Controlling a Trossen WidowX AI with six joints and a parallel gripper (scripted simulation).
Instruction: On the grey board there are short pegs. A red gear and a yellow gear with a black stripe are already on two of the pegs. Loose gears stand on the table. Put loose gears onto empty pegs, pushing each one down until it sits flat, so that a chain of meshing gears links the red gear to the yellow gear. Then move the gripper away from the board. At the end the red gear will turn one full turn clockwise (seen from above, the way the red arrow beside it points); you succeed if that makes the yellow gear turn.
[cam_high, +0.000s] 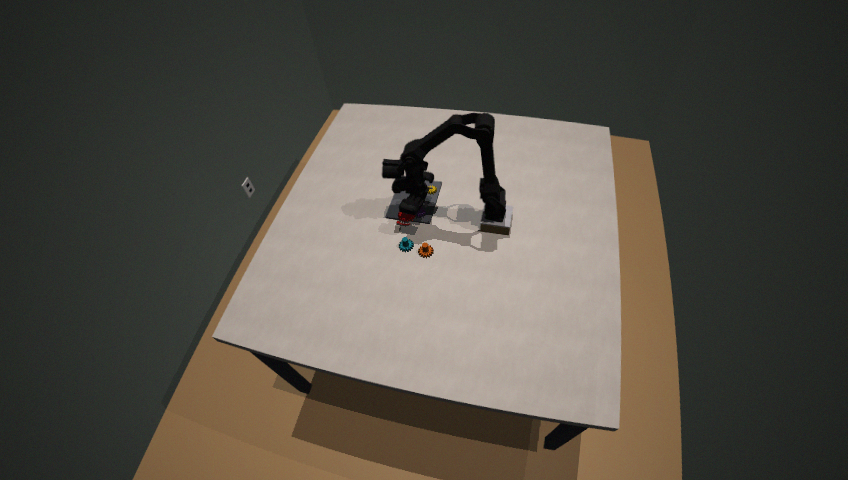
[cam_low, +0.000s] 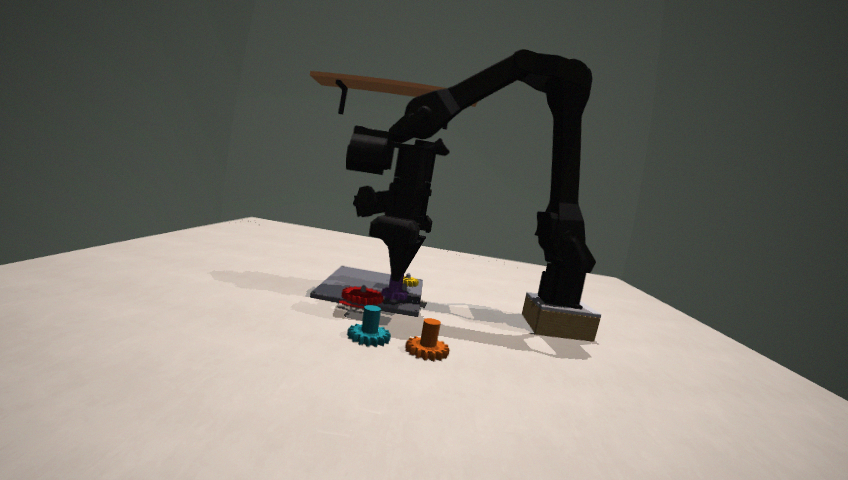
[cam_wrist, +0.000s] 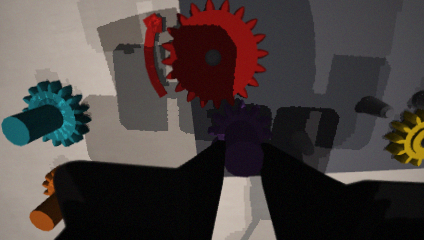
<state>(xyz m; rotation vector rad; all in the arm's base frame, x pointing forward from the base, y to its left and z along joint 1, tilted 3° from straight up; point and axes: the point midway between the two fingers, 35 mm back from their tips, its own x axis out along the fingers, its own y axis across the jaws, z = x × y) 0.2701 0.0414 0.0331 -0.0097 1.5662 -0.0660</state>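
My gripper tip is 1 cm above the purple gear. The rest, counted from my gripper tip: red gear 5 cm ahead, 3 cm below, 2 cm to the left; red arrow 6 cm to the left, 5 cm ahead, 4 cm below; teal gear 14 cm to the left, 3 cm below.
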